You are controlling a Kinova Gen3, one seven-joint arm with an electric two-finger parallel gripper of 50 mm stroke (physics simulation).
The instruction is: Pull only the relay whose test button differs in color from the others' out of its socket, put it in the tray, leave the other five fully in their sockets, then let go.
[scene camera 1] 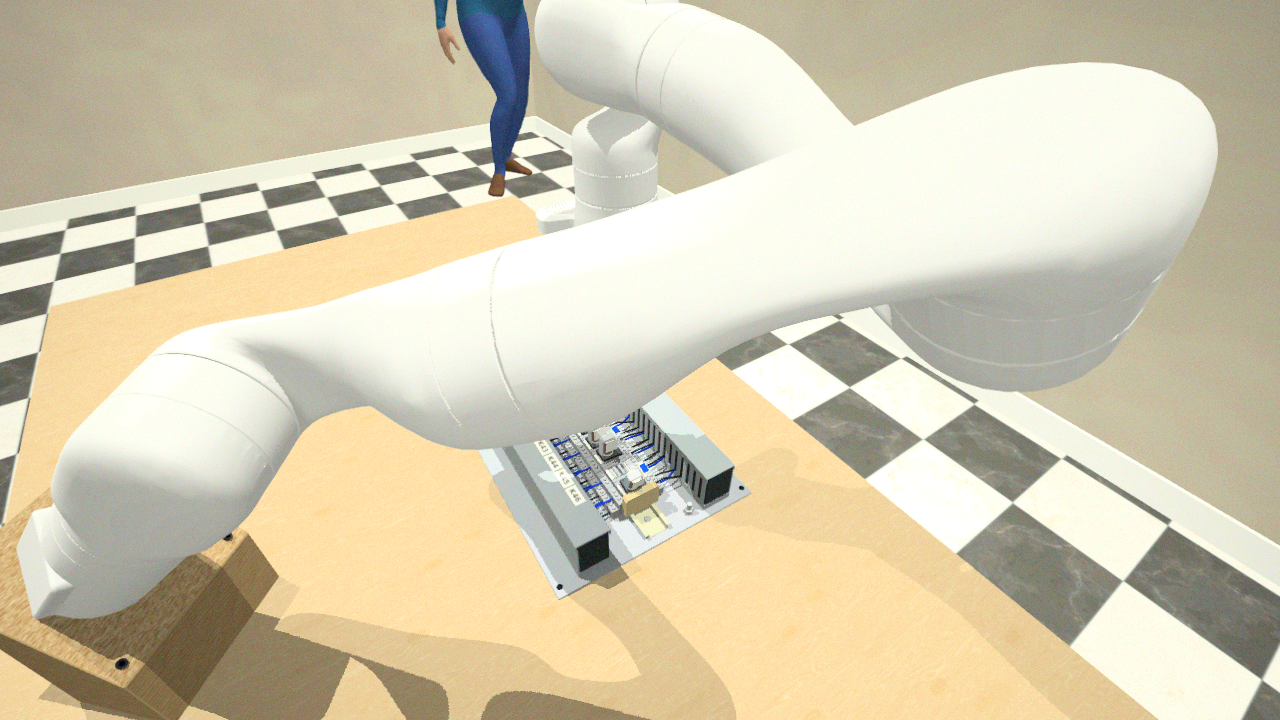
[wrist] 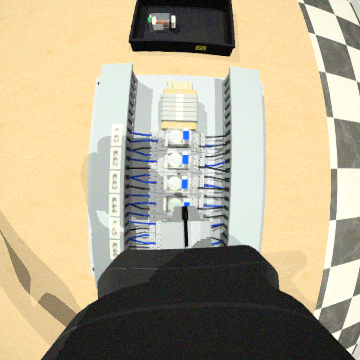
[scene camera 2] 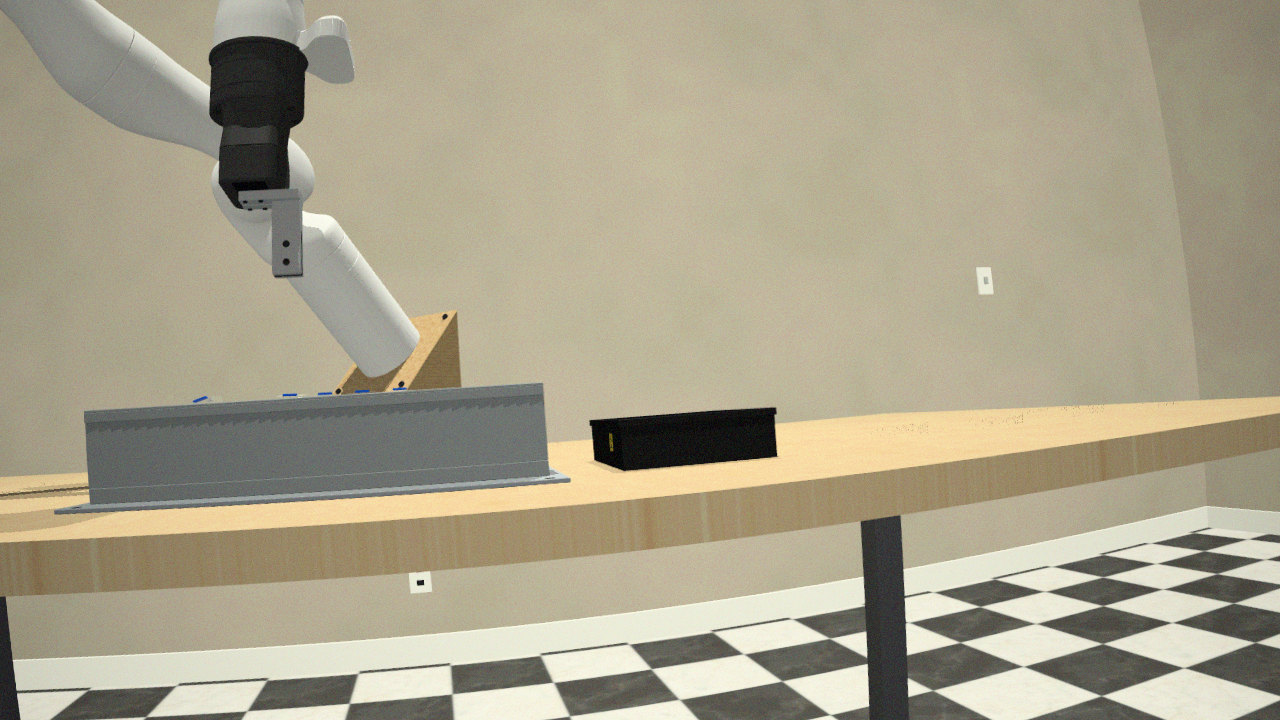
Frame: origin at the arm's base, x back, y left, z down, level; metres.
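Seen in the pictures: gripper, fingertip midpoint: (wrist: 184, 219) (scene camera 2: 288, 275); arm's base, link origin: (scene camera 1: 99, 561) (scene camera 2: 390, 352).
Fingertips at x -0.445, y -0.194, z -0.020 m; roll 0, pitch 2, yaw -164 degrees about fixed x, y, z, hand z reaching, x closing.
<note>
Pixels of each thing's top centre, then the offset from my fingertips to it. "spot": a spot on its surface instead.
- black tray, top centre: (scene camera 2: 673, 414) (wrist: 183, 14) dy +0.275, dx -0.094, dz +0.125 m
- relay, top centre: (wrist: 161, 16) dy +0.285, dx -0.061, dz +0.129 m
- K42, top centre: (wrist: 177, 158) dy +0.052, dx -0.013, dz +0.090 m
- K43, top centre: (wrist: 177, 183) (scene camera 1: 597, 419) dy +0.026, dx -0.004, dz +0.090 m
- K44, top centre: (scene camera 2: 291, 393) (wrist: 178, 206) (scene camera 1: 609, 432) dy +0.000, dx +0.004, dz +0.089 m
- K46 end, surface spot: (scene camera 1: 633, 480) spot: dy -0.068, dx +0.041, dz +0.093 m
- blue button, top centre: (scene camera 2: 210, 396) (scene camera 1: 635, 466) dy -0.060, dx +0.027, dz +0.087 m
The black tray (scene camera 2: 684, 440) (wrist: 220, 49) holds a relay (wrist: 161, 21) with a green button, lying on its side. In the wrist view, relays K41 (wrist: 176, 138), K42 (wrist: 176, 160), K43 (wrist: 175, 183) and K44 (wrist: 175, 204) with blue buttons stand in the socket row. The relay at the K46 end (scene camera 1: 633, 480) shows a blue button in scene camera 1; in scene camera 2 the blue button (scene camera 2: 201, 399) at that end is tilted. My gripper (scene camera 2: 286, 271) (wrist: 184, 219) is shut and empty, well above the row. It hides sockets K45 and K46 in the wrist view.
Grey wire ducts (scene camera 1: 544, 501) (scene camera 2: 313, 443) (wrist: 246, 160) run along both sides of the sockets, with blue and black wires between. Beige terminal blocks (wrist: 179, 107) stand at the row's tray end. A wooden wedge block (scene camera 1: 179, 626) (scene camera 2: 438, 353) stands on the table. A person (scene camera 1: 501, 71) stands beyond it.
</note>
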